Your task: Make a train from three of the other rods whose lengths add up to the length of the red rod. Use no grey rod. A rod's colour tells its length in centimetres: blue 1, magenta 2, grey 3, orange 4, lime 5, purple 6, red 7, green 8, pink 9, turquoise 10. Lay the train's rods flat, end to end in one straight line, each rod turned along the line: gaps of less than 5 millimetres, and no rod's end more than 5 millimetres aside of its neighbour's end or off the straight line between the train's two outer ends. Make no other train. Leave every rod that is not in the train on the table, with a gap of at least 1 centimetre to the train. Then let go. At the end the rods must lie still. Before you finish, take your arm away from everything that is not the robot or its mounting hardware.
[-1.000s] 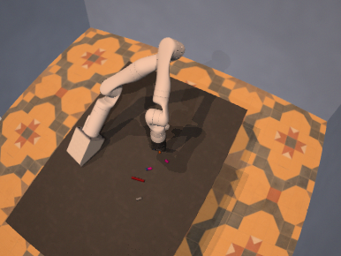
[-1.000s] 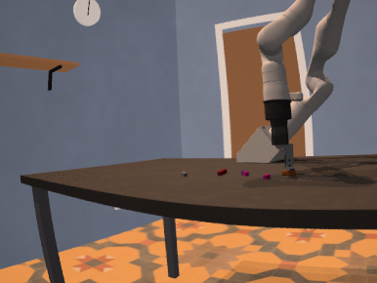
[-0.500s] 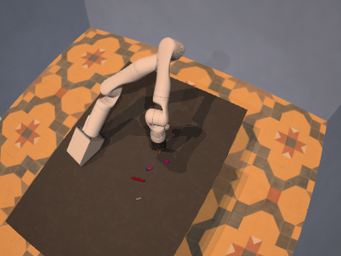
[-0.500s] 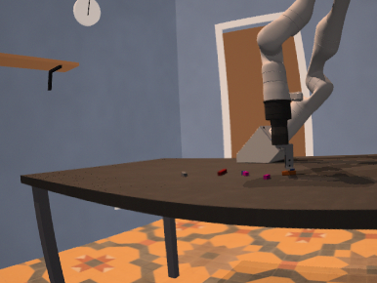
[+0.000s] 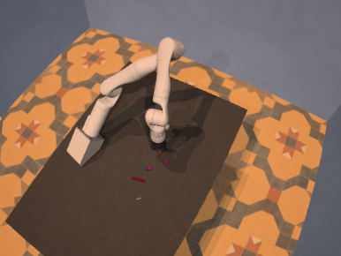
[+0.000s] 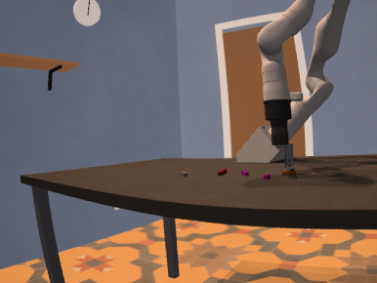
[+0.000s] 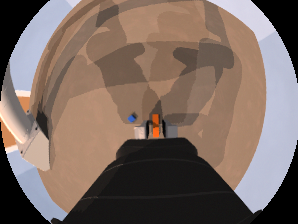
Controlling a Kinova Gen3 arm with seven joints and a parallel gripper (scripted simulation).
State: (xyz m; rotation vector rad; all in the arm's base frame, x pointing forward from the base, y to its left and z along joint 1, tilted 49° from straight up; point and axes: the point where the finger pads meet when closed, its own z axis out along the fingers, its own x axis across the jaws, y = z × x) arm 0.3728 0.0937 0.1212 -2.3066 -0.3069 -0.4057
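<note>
Now: hand 30 mm above the orange rod. From my hand the other things lie so: red rod: 10 mm behind, 220 mm to the right, 30 mm below; then grey rod: 50 mm ahead, 310 mm to the right, 30 mm below.
</note>
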